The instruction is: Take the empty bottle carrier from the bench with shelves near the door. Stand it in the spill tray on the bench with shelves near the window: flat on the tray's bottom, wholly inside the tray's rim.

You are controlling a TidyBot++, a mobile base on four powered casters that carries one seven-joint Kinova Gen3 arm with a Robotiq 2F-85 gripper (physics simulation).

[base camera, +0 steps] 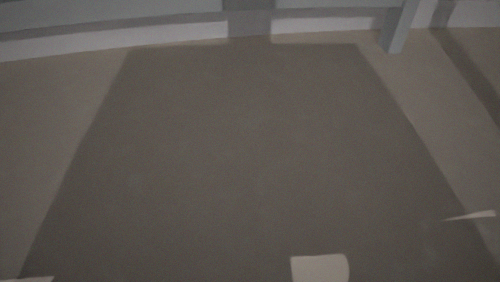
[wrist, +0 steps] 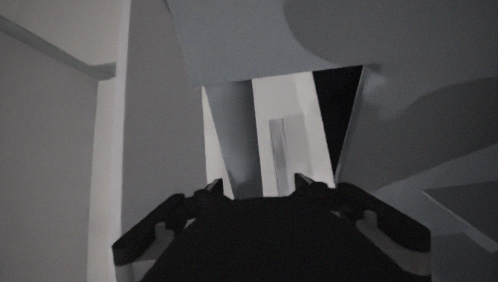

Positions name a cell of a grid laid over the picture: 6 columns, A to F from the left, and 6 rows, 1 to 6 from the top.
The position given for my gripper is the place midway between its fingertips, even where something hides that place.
Note:
In view: my gripper (wrist: D4) and a grey bottle carrier (wrist: E3).
The base camera view misses the grey bottle carrier: it is out of frame.

